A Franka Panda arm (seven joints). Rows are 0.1 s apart.
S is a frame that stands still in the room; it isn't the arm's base.
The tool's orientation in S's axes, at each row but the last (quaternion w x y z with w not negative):
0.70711 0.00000 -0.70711 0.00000
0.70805 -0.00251 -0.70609 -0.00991
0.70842 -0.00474 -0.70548 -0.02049
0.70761 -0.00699 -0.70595 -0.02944
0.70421 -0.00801 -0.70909 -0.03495
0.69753 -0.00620 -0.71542 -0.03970
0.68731 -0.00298 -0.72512 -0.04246
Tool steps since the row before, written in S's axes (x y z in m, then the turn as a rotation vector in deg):
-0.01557 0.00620 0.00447 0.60 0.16 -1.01
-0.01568 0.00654 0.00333 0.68 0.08 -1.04
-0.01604 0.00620 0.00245 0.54 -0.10 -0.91
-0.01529 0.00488 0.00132 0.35 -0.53 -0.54
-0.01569 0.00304 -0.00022 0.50 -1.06 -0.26
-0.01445 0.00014 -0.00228 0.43 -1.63 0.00
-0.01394 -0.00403 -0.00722 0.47 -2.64 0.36
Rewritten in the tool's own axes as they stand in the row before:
0.00447 0.00620 0.01557 -1.01 0.16 -0.60
0.00322 0.00630 0.01580 -1.04 0.08 -0.68
0.00225 0.00568 0.01626 -0.91 -0.10 -0.55
0.00114 0.00412 0.01552 -0.52 -0.53 -0.38
-0.00021 0.00207 0.01585 -0.22 -1.04 -0.56
-0.00190 -0.00090 0.01448 0.06 -1.60 -0.54
-0.00621 -0.00530 0.01400 0.48 -2.58 -0.66

